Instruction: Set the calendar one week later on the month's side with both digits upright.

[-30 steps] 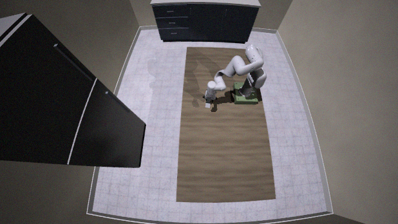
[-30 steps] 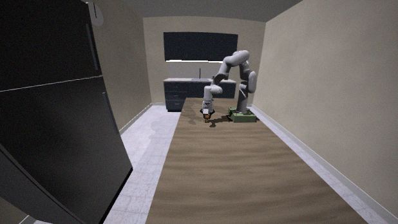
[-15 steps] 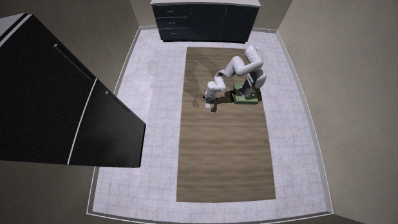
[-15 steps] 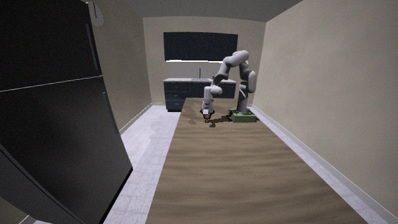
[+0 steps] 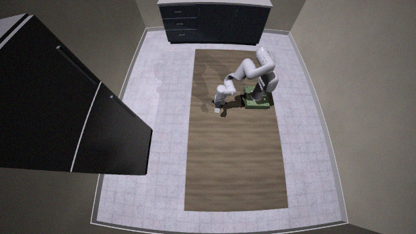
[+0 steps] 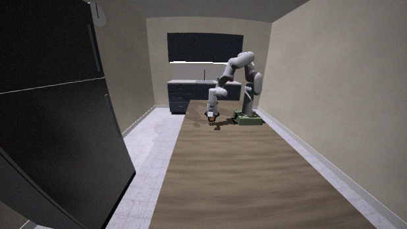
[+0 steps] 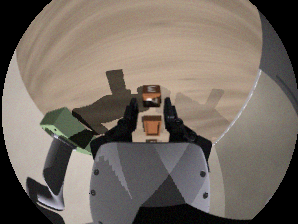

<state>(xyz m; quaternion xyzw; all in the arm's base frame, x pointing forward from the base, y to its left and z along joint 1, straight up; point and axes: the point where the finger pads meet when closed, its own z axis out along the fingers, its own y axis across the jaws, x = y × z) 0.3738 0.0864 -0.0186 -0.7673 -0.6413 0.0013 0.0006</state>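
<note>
Right now my hand is 40 mm above the calendar cube. From my hand the other things lie so: calendar tray (20 mm behind, 100 mm to the right, 50 mm below).
</note>
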